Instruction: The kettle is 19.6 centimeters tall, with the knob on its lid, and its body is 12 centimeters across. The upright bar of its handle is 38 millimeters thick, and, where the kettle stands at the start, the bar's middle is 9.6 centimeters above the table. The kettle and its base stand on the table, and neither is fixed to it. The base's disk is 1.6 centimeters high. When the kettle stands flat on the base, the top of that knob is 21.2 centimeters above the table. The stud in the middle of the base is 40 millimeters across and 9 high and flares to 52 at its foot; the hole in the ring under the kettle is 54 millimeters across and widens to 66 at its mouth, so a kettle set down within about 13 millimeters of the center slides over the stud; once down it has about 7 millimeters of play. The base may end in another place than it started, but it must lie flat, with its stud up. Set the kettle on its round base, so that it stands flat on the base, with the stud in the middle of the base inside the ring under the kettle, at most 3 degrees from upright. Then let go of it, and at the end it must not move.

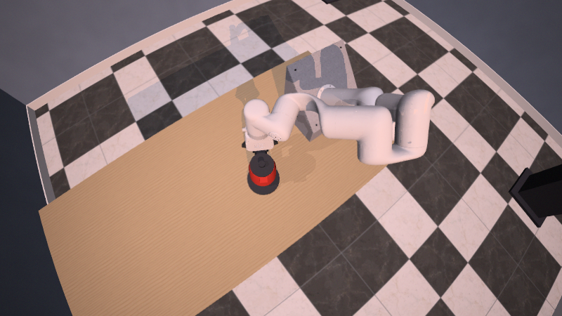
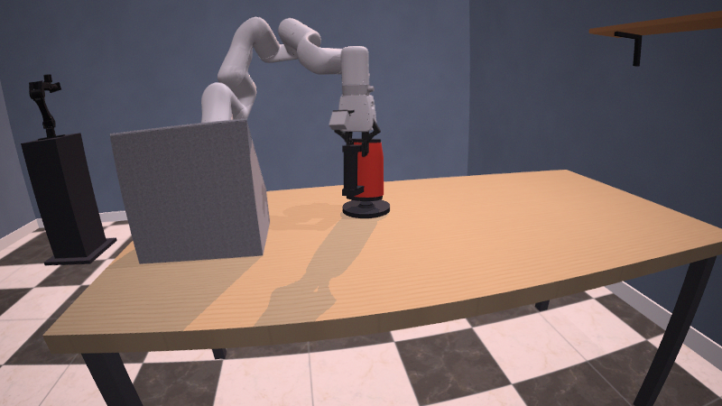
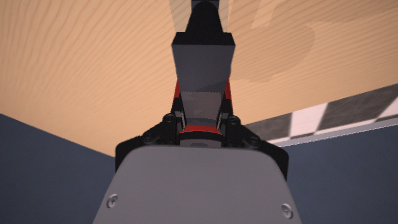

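Right now the kettle is 1 cm ahead of my hand, 2 cm to the left of it and 6 cm below it. The rest, counted from my hand: round black base (3 cm ahead, 5 cm to the left, 19 cm below).
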